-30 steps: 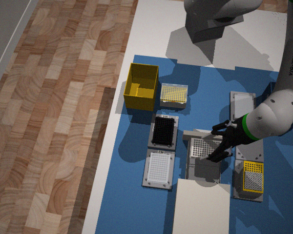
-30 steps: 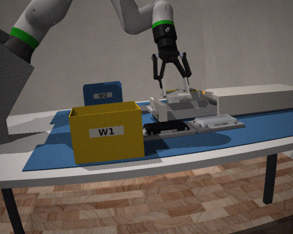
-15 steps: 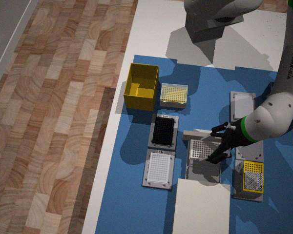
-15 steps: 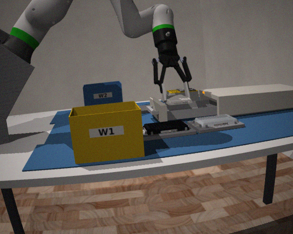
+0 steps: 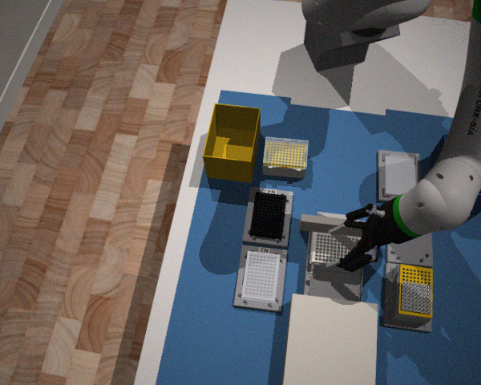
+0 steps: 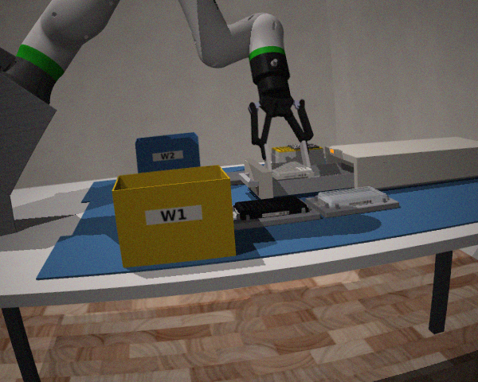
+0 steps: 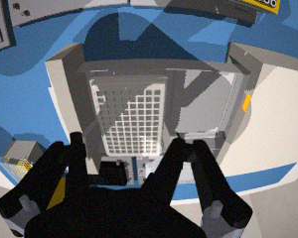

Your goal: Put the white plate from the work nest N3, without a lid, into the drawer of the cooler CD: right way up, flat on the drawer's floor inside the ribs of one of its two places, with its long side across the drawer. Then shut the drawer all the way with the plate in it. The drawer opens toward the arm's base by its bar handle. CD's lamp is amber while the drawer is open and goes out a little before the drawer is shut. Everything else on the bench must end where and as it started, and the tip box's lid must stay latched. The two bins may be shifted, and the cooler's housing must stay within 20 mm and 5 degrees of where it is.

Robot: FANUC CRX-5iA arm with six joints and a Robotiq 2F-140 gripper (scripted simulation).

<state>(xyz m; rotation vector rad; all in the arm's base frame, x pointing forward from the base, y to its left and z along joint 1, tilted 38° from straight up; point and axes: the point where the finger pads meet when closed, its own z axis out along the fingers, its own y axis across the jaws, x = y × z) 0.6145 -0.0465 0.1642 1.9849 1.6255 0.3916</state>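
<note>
The cooler drawer lies 5 cm below my hand and 3 cm ahead of it. The rest, counted from my hand: black plate (19 cm to the right, 9 cm behind, 6 cm below); then lid (26 cm behind, 17 cm to the left, 6 cm below); then yellow rack (19 cm to the left, 7 cm ahead, 2 cm below).
</note>
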